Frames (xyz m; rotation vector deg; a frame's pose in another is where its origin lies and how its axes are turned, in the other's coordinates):
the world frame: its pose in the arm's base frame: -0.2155 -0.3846 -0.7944 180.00 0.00 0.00
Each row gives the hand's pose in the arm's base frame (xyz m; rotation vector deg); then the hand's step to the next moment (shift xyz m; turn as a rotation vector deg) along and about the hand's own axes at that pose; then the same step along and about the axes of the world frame.
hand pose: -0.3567 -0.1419 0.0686 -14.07 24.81 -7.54
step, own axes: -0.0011 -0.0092 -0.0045 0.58 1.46 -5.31
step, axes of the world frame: -0.0036 0.0096 0.0011 -1.65 -0.20 5.28
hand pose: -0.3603 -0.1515 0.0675 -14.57 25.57 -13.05
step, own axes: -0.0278 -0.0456 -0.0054 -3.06 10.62 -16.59
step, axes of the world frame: -0.0342 0.0365 -0.0195 -8.47 -7.67 16.34
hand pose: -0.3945 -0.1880 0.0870 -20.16 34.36 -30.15
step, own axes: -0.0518 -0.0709 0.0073 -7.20 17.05 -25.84
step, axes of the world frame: -0.0576 0.0273 -0.0608 -14.71 -13.73 24.61
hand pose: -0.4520 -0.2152 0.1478 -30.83 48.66 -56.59
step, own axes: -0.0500 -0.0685 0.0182 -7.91 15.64 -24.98
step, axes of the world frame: -0.0334 -0.0128 -0.0790 -14.91 -13.72 22.82
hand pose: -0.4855 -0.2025 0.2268 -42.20 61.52 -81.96
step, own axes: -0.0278 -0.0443 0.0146 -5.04 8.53 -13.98
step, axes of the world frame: -0.0004 -0.0215 -0.0499 -8.34 -8.26 12.48
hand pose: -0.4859 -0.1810 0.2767 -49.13 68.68 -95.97
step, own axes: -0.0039 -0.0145 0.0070 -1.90 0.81 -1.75
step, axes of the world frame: 0.0039 -0.0033 -0.0157 -0.63 -2.25 1.37
